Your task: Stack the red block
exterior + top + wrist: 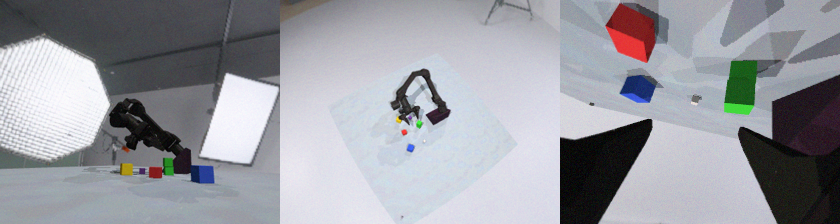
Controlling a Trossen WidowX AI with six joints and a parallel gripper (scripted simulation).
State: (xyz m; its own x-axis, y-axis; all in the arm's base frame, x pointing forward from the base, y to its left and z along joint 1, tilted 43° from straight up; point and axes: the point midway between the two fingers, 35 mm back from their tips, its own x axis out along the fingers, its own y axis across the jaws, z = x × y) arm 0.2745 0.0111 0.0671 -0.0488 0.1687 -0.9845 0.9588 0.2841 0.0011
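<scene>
My gripper tip is 90 mm short of the red block, 10 mm to the right of it and 80 mm above it. Also, from my gripper tip: tiny white cube 20 mm behind, 150 mm to the left, 90 mm below; then yellow block 70 mm ahead, 110 mm to the right, 80 mm below; then small purple block 20 mm behind, 90 mm to the right, 90 mm below.
</scene>
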